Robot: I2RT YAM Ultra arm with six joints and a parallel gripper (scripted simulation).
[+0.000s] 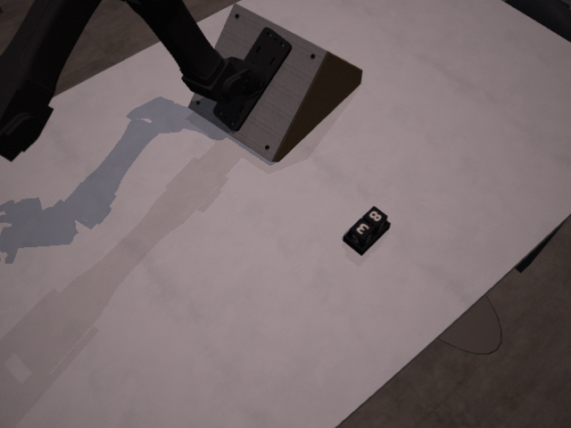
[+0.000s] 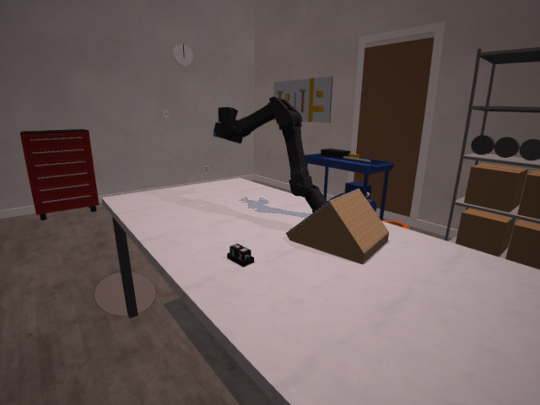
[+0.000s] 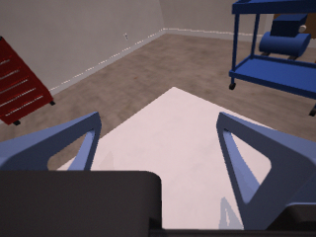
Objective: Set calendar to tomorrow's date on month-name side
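The black cube lies 390 mm ahead of my hand, 550 mm to the left of it and 320 mm below it. The rest, counted from my hand: black tray: 390 mm ahead, 560 mm to the left, 330 mm below.
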